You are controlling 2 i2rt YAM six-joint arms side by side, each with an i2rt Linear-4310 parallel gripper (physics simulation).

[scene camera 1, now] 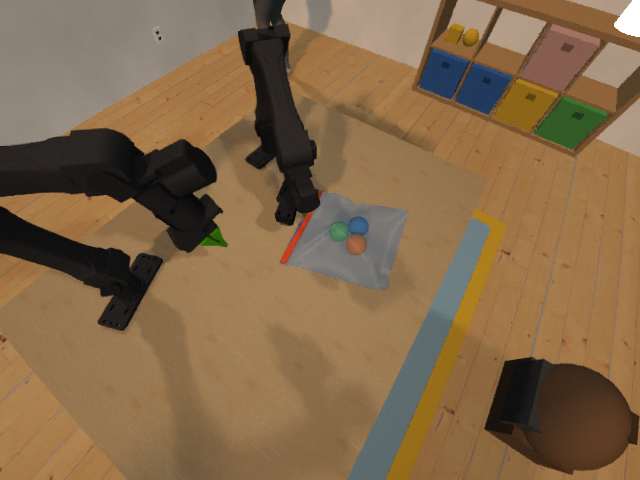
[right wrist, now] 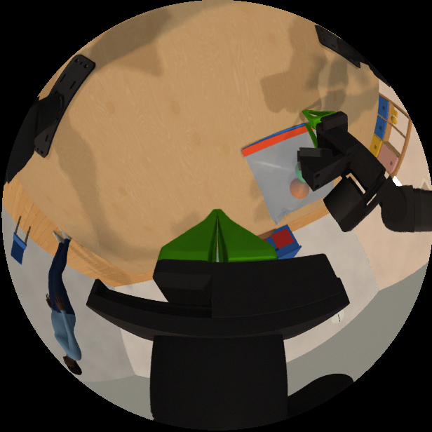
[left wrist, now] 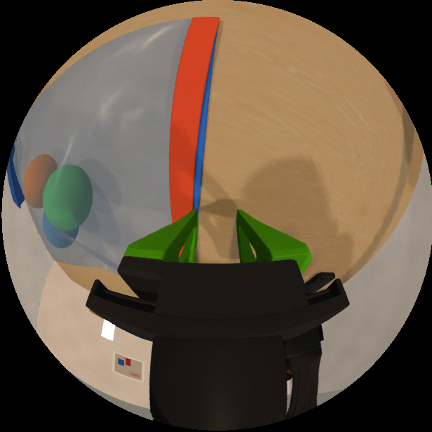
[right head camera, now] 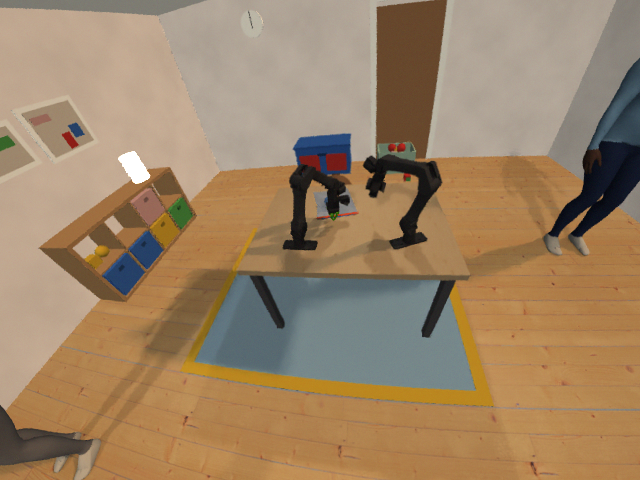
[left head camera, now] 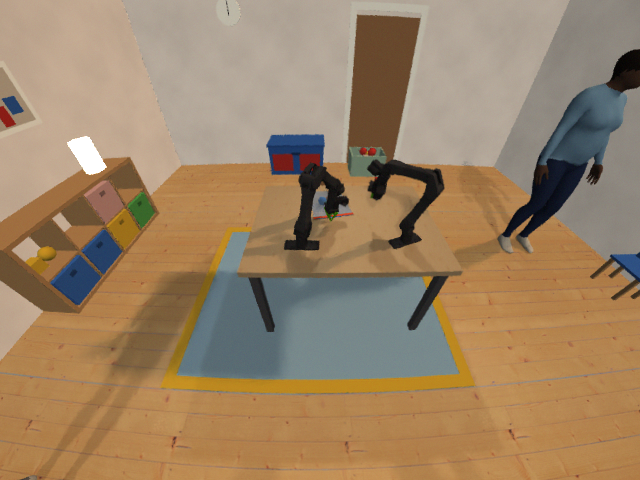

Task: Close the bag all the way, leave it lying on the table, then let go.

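Observation:
The clear bag lies flat on the table with a green ball, an orange ball and a blue ball inside. A red strip runs along its mouth; a blue strip peeks out beneath, widest mid-length. My left gripper is partly open at one end of the mouth; one fingertip is at the strip edge, with bare table between the tips. My right gripper is shut and empty, raised above the table away from the bag.
A cubby shelf with coloured bins stands on the floor, at the left in both head views. A blue chest and a green crate with red balls stand behind the table. A person stands at the right in the left head view.

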